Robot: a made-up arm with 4 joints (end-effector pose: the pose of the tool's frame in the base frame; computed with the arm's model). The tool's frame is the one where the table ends. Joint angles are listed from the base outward.
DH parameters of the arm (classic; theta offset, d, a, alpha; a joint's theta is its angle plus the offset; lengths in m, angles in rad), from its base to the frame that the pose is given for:
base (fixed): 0 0.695 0.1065 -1.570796
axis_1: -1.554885 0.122 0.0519 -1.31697
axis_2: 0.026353 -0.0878 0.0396 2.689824
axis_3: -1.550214 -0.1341 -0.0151 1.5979
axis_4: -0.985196 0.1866 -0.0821 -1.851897
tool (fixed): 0.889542 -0.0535 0 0
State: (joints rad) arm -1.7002 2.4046 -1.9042 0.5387
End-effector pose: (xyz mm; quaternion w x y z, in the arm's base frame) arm 143.9 -35.3 861.1 0.1205 -0.6813 -0.6932 0.2022
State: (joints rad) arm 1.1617 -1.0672 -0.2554 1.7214
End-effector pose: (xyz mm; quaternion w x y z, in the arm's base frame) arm 178.3 30.0 520.7 0.8044 -0.3058 -0.4867 -0.1500
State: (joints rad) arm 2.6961 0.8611 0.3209 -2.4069
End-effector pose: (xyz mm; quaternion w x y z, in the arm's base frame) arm 79.9 96.7 861.3 0.0473 -0.8515 -0.0554 0.5192
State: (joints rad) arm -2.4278 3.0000 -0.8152 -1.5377
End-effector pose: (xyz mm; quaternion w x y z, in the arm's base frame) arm -39.4 47.3 582.8 0.6810 -0.5745 -0.3704 -0.2629
